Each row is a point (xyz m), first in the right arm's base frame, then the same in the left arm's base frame.
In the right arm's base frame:
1: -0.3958 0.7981 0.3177
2: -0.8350 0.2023 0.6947
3: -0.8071 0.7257 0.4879
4: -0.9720 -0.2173 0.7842
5: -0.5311 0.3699 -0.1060
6: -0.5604 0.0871 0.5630
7: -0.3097 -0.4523 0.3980
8: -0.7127 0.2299 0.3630
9: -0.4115 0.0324 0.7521
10: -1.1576 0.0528 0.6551
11: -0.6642 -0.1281 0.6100
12: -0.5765 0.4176 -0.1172
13: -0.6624 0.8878 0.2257
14: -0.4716 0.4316 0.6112
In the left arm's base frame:
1: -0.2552 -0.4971 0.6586
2: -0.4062 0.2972 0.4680
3: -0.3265 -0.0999 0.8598
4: -0.3758 0.6792 0.2314
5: 0.2687 -0.2553 0.4390
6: -0.3059 0.1263 0.2096
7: -0.0774 0.2218 -0.3558
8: -0.1169 0.0964 0.4263
9: -0.5029 0.1021 0.0629
10: -0.2761 0.6165 0.5633
11: -0.2851 0.3474 0.1098
12: 0.2775 -0.2537 0.5052
13: -0.1371 -0.3795 0.9031
14: -0.4432 -0.1356 0.4133

